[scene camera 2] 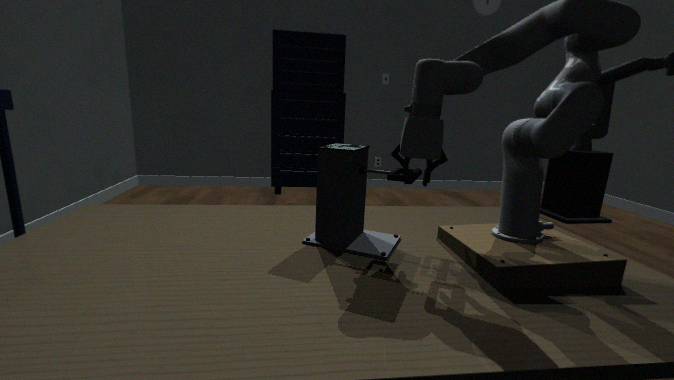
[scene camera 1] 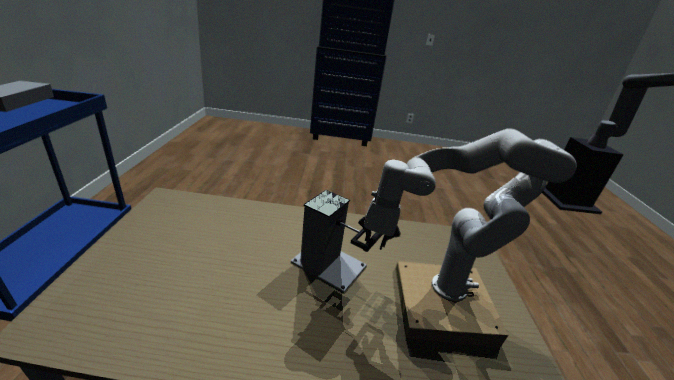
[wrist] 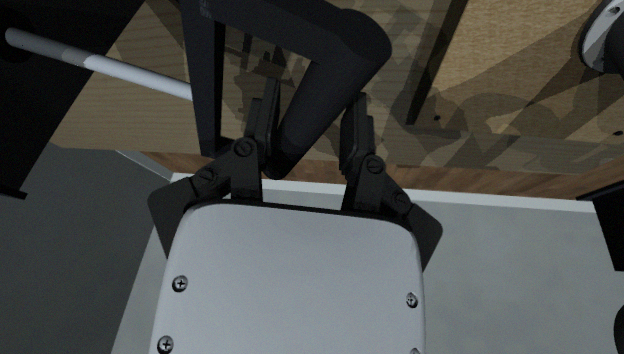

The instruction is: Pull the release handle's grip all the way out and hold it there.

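The release handle is a dark frame on a thin rod point(scene camera 1: 350, 228) point(scene camera 2: 378, 172) point(wrist: 130, 72) that sticks out of a tall dark post point(scene camera 1: 322, 245) point(scene camera 2: 340, 200). The post stands on a grey base plate point(scene camera 1: 345, 272) point(scene camera 2: 375, 243). A length of rod shows between post and frame. The handle's grip point(scene camera 1: 371, 244) point(wrist: 325, 90) is a thick dark bar, running aslant between the fingers in the wrist view. My gripper point(scene camera 1: 375, 241) point(scene camera 2: 417, 176) point(wrist: 313, 100) points down and is shut on the grip, one finger on each side. The fingers stand well apart. Contact at the fingertips is partly hidden.
My arm's base stands on a wooden block point(scene camera 1: 450, 320) point(scene camera 2: 560, 275) at the right of the table point(scene camera 1: 175, 280) point(scene camera 2: 175, 300). A blue cart point(scene camera 1: 111, 162) stands at the left. A dark cabinet point(scene camera 1: 350, 90) point(scene camera 2: 307, 110) and another arm's black pedestal point(scene camera 1: 582, 175) point(scene camera 2: 575, 187) stand behind.
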